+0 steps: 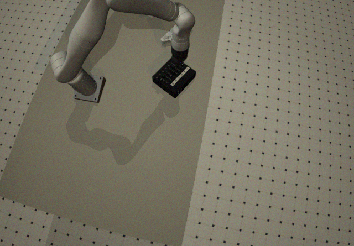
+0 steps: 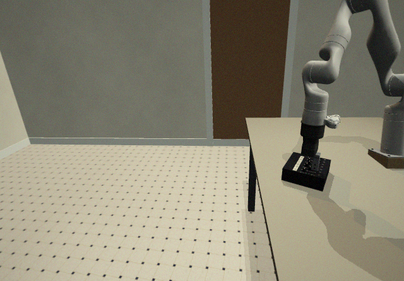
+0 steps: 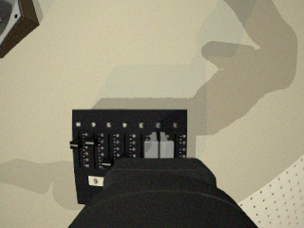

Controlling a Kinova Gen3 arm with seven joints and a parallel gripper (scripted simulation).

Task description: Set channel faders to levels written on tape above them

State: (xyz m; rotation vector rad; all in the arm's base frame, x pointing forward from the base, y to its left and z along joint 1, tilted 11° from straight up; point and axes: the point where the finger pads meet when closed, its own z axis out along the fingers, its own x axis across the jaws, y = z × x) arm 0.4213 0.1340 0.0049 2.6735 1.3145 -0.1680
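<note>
My hand is 90 mm to the left of the master fader cap, 60 mm past it and 10 mm above it.
</note>
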